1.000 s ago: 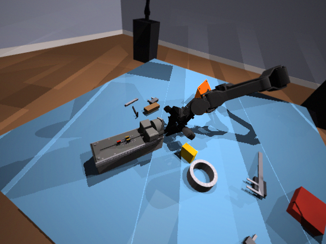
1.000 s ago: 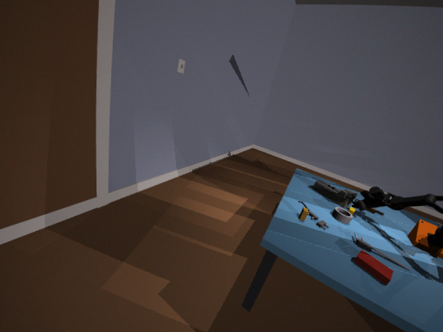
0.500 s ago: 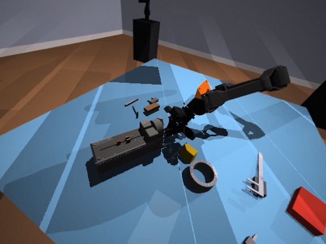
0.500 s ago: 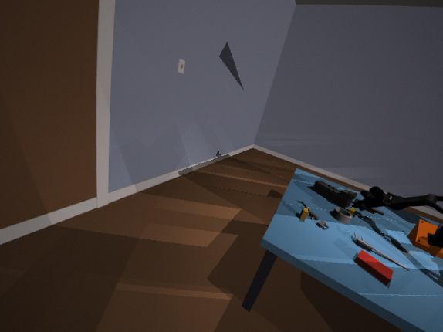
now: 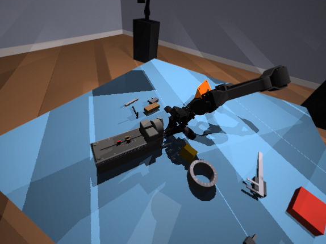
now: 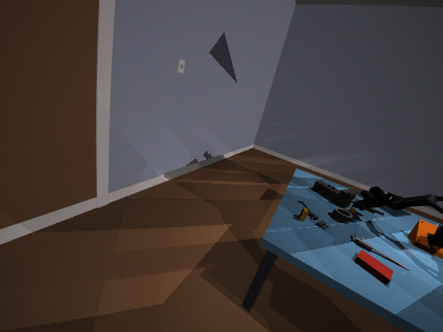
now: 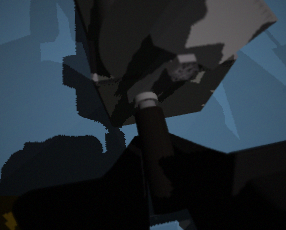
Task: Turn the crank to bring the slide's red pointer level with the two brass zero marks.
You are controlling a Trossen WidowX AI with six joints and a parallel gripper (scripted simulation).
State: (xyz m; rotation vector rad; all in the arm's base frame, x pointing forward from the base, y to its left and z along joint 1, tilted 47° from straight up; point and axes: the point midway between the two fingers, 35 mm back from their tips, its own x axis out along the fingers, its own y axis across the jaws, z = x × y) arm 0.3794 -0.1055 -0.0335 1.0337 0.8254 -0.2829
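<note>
My gripper tip is 30 mm below the dark crank handle, 10 mm to the right of it and 10 mm past it. The rest, counted from my gripper tip: yellow block (120 mm to the left, 30 mm ahead, 10 mm below); then red pointer (160 mm ahead, 130 mm to the right, 40 mm above); then brown block (160 mm behind, 150 mm to the right, 30 mm below).
</note>
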